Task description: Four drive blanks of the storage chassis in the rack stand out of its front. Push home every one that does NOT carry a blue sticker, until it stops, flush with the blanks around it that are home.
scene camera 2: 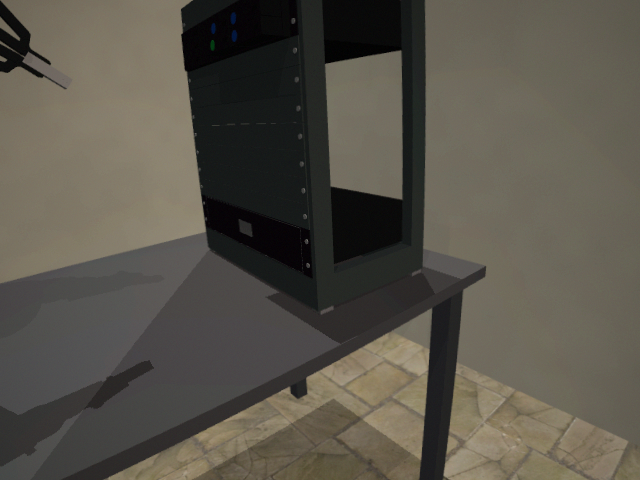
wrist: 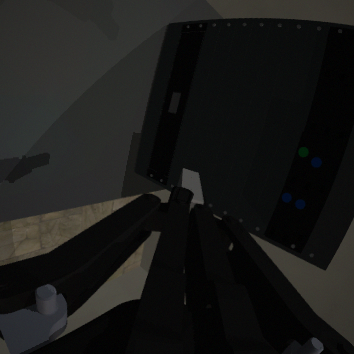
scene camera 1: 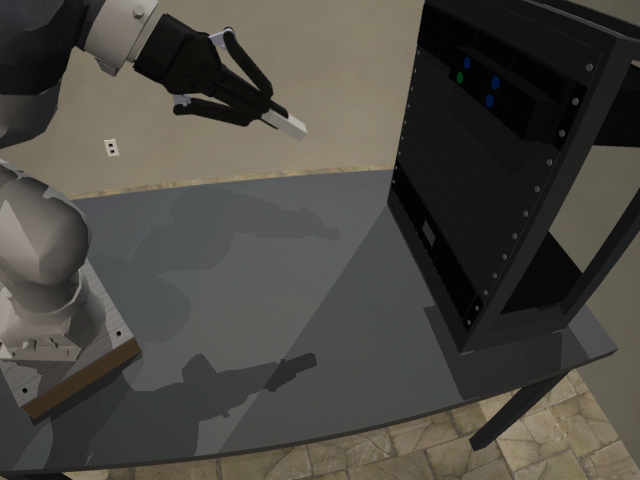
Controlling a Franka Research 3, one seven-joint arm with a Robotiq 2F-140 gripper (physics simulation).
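The storage chassis (scene camera 1: 438, 41) (scene camera 2: 193, 55) (wrist: 336, 75) is a black unit high in the rack. A dark block of blanks stands out of its front. One blank with a green sticker (scene camera 1: 460, 77) (scene camera 2: 212, 45) (wrist: 303, 151) sits at its lower left in scene camera 1. Three blue stickers show: upper left (scene camera 1: 466, 63) (scene camera 2: 212, 28) (wrist: 316, 162), upper right (scene camera 1: 495, 82) (scene camera 2: 233, 18) (wrist: 300, 204) and lower right (scene camera 1: 489, 100) (scene camera 2: 234, 35) (wrist: 286, 197). Seams between blanks are hard to see. My gripper (scene camera 1: 285, 124) (scene camera 2: 49, 71) (wrist: 185, 182) is shut, empty, apart from the rack, its fingertips angled down toward it.
The rack (scene camera 1: 566, 175) (scene camera 2: 316, 155) stands on the grey table (scene camera 1: 248, 289) (scene camera 2: 206, 356) (wrist: 50, 100). Dark panels fill its front below the chassis. A black unit with a grey label (scene camera 1: 428, 232) (scene camera 2: 245, 227) (wrist: 174, 102) sits at the bottom. A wall is behind.
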